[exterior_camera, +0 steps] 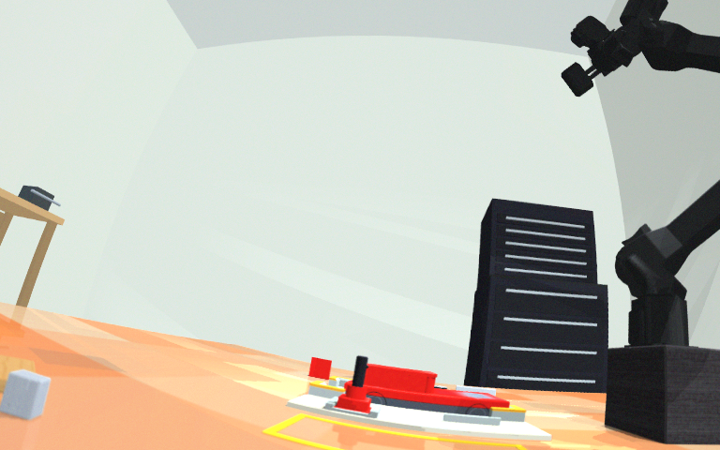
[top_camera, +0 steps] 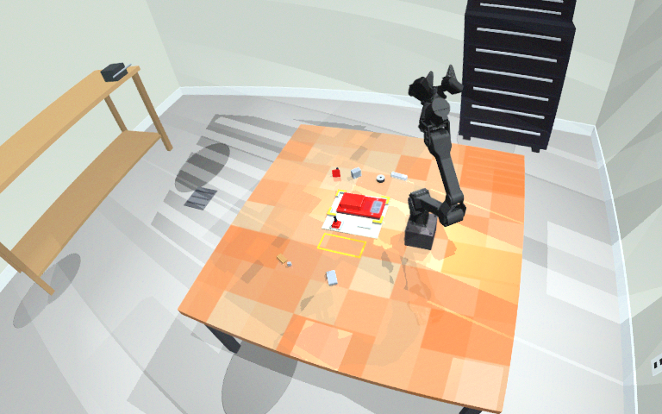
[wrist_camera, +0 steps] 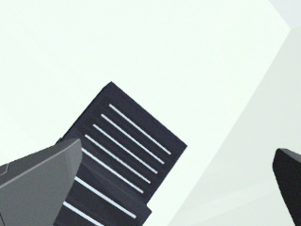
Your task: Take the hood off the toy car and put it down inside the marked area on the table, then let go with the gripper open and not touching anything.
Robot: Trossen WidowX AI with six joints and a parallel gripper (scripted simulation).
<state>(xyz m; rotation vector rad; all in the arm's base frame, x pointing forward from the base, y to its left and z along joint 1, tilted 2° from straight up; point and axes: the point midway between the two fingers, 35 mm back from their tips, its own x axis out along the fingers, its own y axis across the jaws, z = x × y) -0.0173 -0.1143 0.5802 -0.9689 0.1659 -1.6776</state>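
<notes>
Now: gripper tip 360 mm short of the hood, 70 mm to the right of it and 650 mm above it. The rest, counted from my gripper tip: grey block 300 mm ahead, 440 mm to the left, 690 mm below; then tan piece 540 mm ahead, 420 mm to the left, 690 mm below.
</notes>
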